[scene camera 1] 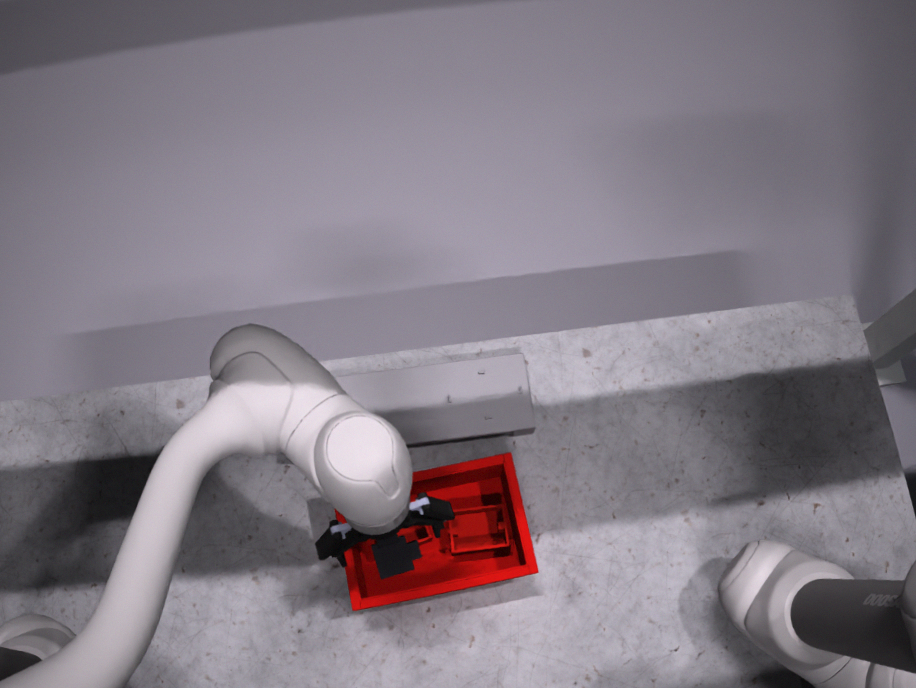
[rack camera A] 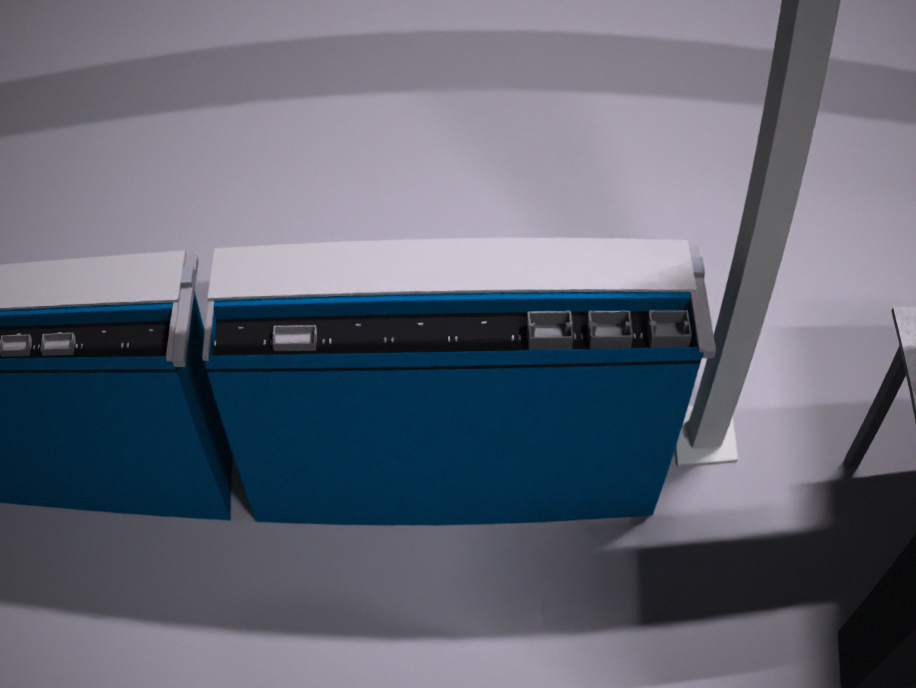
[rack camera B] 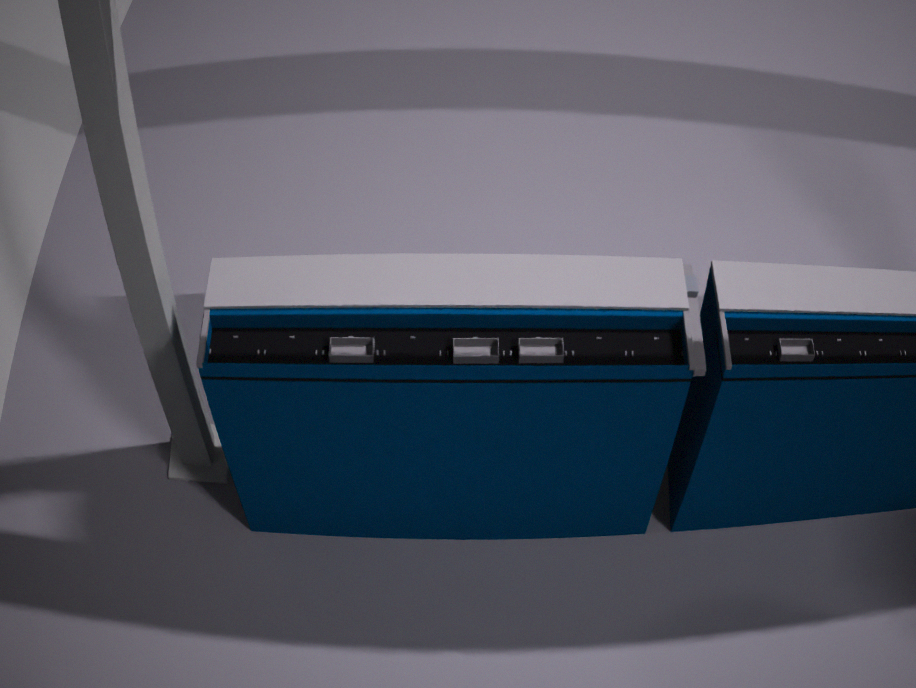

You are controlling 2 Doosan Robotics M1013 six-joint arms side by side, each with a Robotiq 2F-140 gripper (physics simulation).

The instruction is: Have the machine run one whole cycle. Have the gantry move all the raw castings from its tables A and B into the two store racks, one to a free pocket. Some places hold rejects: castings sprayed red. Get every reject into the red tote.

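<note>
My left gripper [scene camera 1: 385, 527] is open and empty over the left part of the red tote [scene camera 1: 444, 587]. In the tote, a red casting [scene camera 1: 479, 550] lies at the right, and part of a smaller red one [scene camera 1: 423, 534] shows beside the gripper, which hides the rest. My right gripper is not in view. One store rack [rack camera A: 444, 436] holds a small grey casting [rack camera A: 293, 338] at the left and three larger grey castings [rack camera A: 549, 331] [rack camera A: 609, 330] [rack camera A: 668, 328] at the right. The other rack [rack camera B: 444, 451] holds three small grey castings [rack camera B: 351, 350] [rack camera B: 475, 351] [rack camera B: 540, 350]. Tables A and B cannot be identified.
A grey block with small pins [scene camera 1: 466, 396] lies behind the tote, partly hidden by the left arm [scene camera 1: 170, 488]. The right arm [scene camera 1: 770, 585] is at the lower right. Grey posts [rack camera A: 777, 170] [rack camera B: 122, 199] stand beside the racks.
</note>
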